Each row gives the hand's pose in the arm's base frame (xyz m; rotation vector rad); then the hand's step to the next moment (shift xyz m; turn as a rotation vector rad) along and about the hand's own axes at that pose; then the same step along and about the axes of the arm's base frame.
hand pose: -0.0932 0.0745 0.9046 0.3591 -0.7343 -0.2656
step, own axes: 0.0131 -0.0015 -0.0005 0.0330 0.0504 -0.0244
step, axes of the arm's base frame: 0.0095 -0.0059 0.0069 0.0460 0.0393 0.0237
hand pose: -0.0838 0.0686 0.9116 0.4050 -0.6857 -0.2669
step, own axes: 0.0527 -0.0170 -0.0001 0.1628 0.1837 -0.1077
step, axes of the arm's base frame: 0.0375 -0.0345 0.0217 0.2116 0.1329 0.0970
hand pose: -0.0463 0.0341 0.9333 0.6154 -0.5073 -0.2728
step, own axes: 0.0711 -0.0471 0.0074 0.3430 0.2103 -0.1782
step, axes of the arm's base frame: 0.0516 -0.0682 0.0028 0.4034 0.1176 0.1305
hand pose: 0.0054 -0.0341 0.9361 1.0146 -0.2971 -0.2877
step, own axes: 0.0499 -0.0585 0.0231 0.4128 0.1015 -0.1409
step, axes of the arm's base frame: 0.0317 -0.0657 -0.0336 0.4433 0.0084 0.0629
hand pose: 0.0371 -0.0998 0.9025 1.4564 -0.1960 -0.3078
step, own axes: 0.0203 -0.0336 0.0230 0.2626 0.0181 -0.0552
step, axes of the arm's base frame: 0.0090 -0.0311 -0.0320 0.2671 -0.0311 -0.0024
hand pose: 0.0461 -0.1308 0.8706 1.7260 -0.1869 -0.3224
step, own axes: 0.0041 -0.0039 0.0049 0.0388 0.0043 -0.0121
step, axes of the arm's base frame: 0.0021 -0.0051 -0.0050 0.0408 -0.0012 0.0018
